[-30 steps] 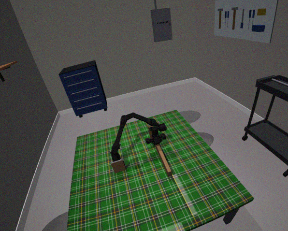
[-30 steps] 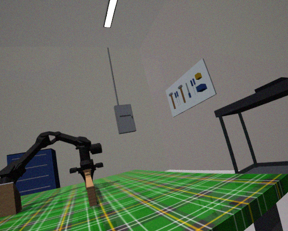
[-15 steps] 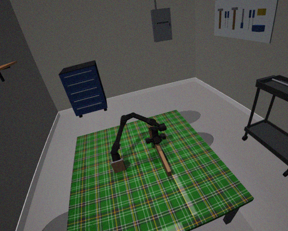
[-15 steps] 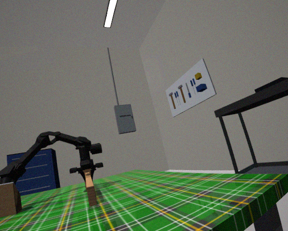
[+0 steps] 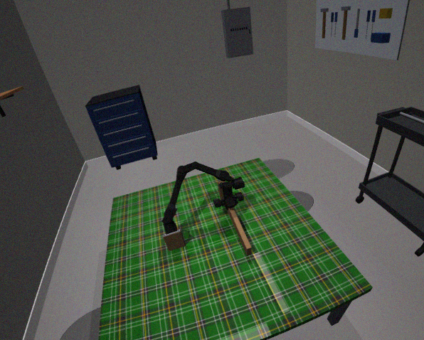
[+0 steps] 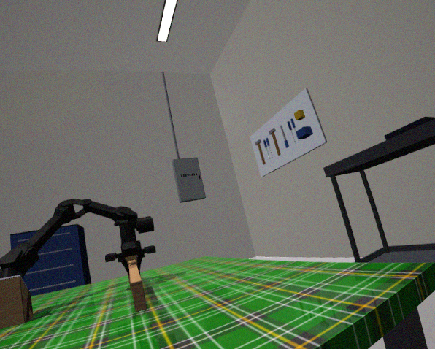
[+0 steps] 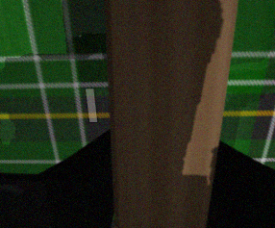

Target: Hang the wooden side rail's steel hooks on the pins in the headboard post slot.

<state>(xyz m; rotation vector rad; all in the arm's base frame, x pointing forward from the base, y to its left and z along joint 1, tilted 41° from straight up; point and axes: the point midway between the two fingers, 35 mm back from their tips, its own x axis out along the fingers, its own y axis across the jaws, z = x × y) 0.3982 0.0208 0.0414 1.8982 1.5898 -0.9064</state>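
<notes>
The headboard post lies 2 cm ahead of my gripper tip, 11 cm to the left of it and 4 cm above it.
</notes>
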